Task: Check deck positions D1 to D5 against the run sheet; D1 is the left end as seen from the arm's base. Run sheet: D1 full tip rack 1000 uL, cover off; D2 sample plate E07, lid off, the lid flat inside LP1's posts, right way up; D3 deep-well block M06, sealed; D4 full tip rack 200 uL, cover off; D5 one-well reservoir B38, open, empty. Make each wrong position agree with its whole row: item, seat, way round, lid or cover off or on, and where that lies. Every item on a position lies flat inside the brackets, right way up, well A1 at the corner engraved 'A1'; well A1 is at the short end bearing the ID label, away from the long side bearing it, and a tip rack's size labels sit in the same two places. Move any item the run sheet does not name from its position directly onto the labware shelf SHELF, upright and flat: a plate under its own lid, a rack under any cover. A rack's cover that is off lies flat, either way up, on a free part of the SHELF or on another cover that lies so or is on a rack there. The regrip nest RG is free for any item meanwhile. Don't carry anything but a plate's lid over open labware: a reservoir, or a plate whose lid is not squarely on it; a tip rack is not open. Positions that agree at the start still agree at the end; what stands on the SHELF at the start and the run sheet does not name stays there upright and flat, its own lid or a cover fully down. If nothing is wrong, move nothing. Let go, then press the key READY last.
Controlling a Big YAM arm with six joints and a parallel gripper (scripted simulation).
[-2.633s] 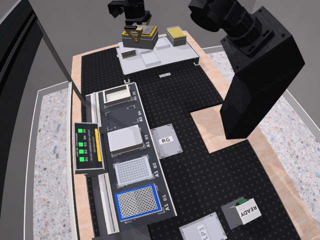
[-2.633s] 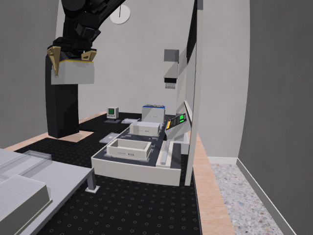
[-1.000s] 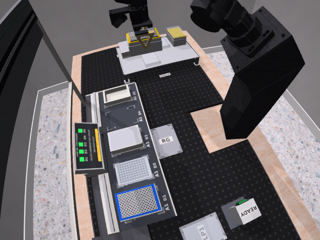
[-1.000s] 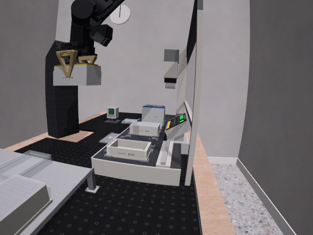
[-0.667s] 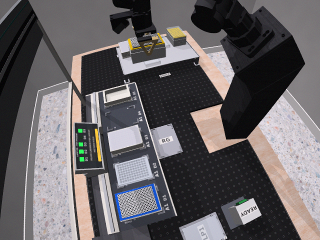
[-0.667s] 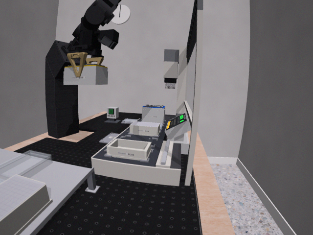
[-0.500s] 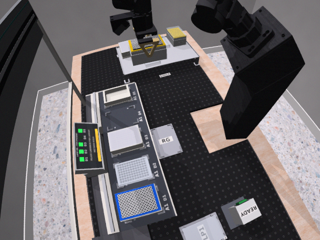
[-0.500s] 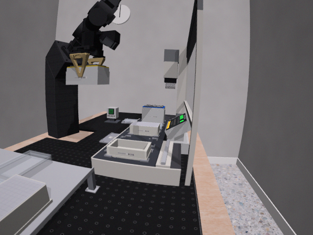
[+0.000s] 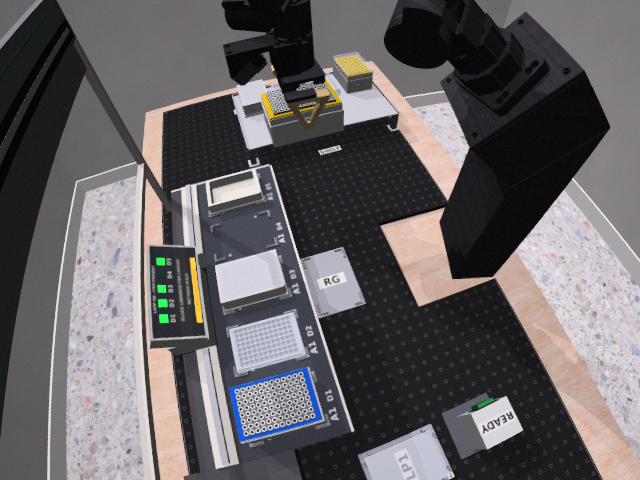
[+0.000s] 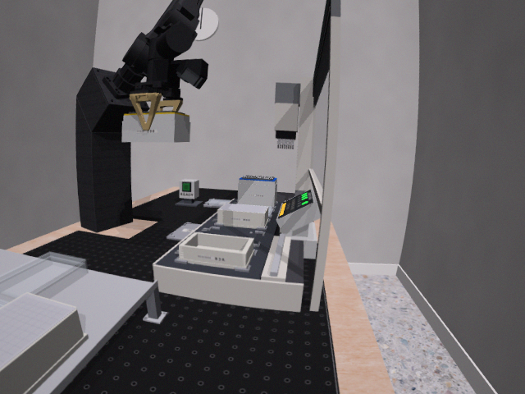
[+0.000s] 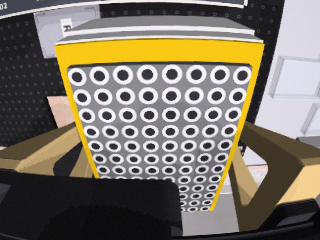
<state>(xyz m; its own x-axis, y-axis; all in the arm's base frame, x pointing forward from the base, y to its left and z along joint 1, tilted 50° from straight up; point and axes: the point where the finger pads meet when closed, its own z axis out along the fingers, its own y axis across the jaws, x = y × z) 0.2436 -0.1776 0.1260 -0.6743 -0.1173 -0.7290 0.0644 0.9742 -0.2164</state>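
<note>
Right now my hand is 16 cm short of the one-well reservoir, 9 cm to the left of it and 24 cm above it. The rest, counted from my hand: regrip nest: 3 cm ahead, 19 cm to the left, 30 cm below; clear well plate: 20 cm ahead, 28 cm to the left, 24 cm below; yellow-rimmed tip rack: 1 cm behind, 1 cm to the right, 1 cm above.
</note>
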